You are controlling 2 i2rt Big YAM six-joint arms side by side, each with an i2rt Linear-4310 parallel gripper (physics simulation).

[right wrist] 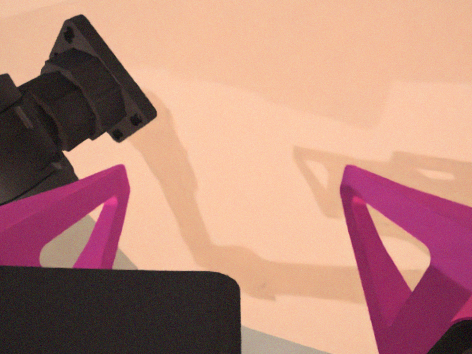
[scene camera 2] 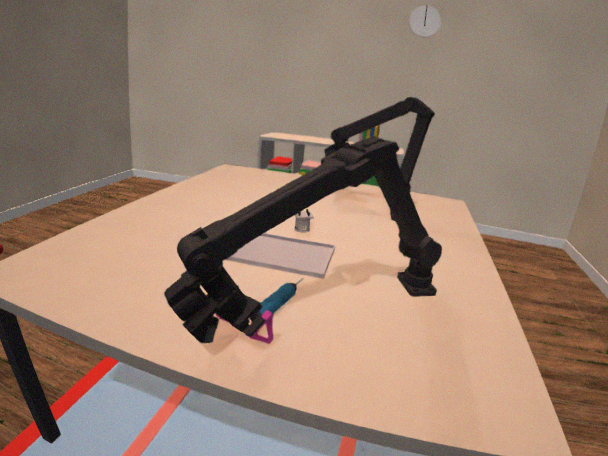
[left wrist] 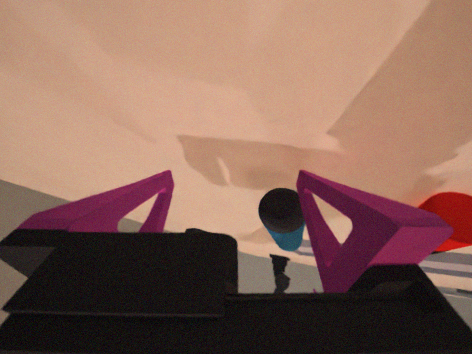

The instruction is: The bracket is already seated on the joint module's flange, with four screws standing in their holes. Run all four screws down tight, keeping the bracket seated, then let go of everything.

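Seen in the pictures: left gripper, between the fingertips: (scene camera 2: 257, 333) (left wrist: 235, 177); right gripper, between the fingertips: (right wrist: 235, 176) (left wrist: 321, 285); left arm's base, origin of its link: (scene camera 2: 415, 285) (left wrist: 205, 232); right arm's base, origin of its link: (right wrist: 106, 82) (left wrist: 279, 256).
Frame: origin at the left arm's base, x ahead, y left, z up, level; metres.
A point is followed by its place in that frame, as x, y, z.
Observation:
The small grey joint module (scene camera 2: 302, 224) {0.297, -0.405, 0.033} stands upright on the table beyond the tray, with a pale bracket on top. Thin dark uprights show above it; the screws are too small to count or judge. A screwdriver with a blue handle (scene camera 2: 278, 299) {0.431, 0.109, 0.036} (left wrist: 290, 240) {0.469, 0.123, 0.040} lies on the near side of the tray, its thin shaft pointing toward the tray. My left gripper (left wrist: 235, 177) {0.486, 0.211, 0.011} is open and empty; the handle's black end is beside its right finger, partly hidden by it in the left wrist view. My right gripper (right wrist: 235, 176) {-0.021, -0.751, 0.108} is open and empty above the table.
A shallow grey tray (scene camera 2: 290, 254) {0.364, -0.206, 0.004} lies between the screwdriver and the joint module. A red object (left wrist: 450, 220) {0.576, 0.098, 0.020} shows at the right of the left wrist view. A black arm base (right wrist: 100, 85) {-0.155, -0.619, 0.032} shows at the upper left of the right wrist view. Shelves stand behind the table.

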